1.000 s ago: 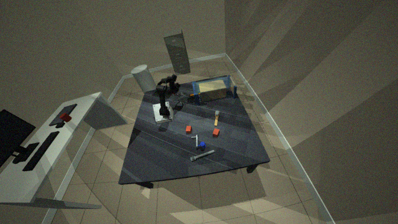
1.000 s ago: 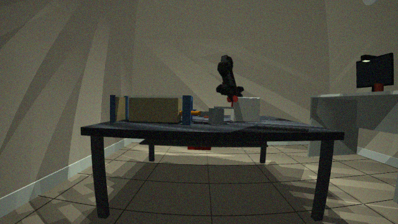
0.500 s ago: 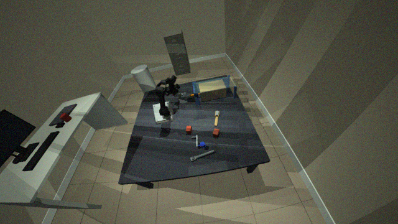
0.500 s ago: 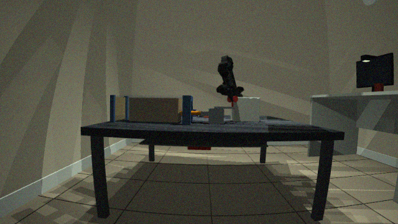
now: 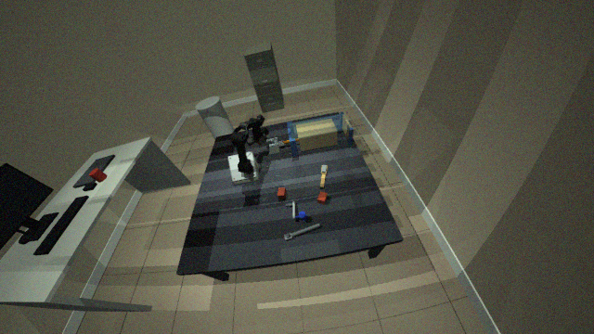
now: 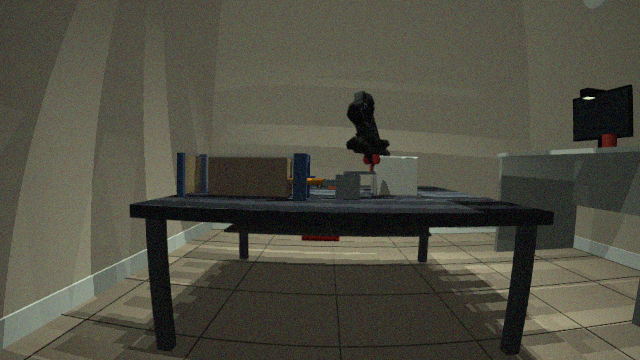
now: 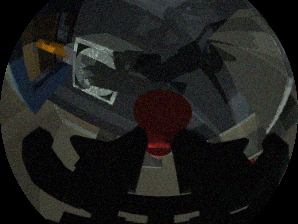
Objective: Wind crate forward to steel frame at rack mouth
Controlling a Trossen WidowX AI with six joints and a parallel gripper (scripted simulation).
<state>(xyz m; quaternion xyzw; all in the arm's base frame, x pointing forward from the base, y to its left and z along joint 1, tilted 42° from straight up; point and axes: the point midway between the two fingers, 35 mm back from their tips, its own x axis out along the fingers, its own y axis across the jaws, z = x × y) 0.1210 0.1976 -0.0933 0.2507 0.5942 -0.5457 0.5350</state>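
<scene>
Now: the crank arm 40 mm ahead of my gripper tip, 10 mm to the right of it and 30 mm below it. The rest, counted from my gripper tip: grey winch 90 mm ahead, 10 mm to the right, 100 mm below; red knob 10 mm ahead, 10 mm to the right; blue frame 260 mm ahead, 20 mm to the right, 30 mm below.
</scene>
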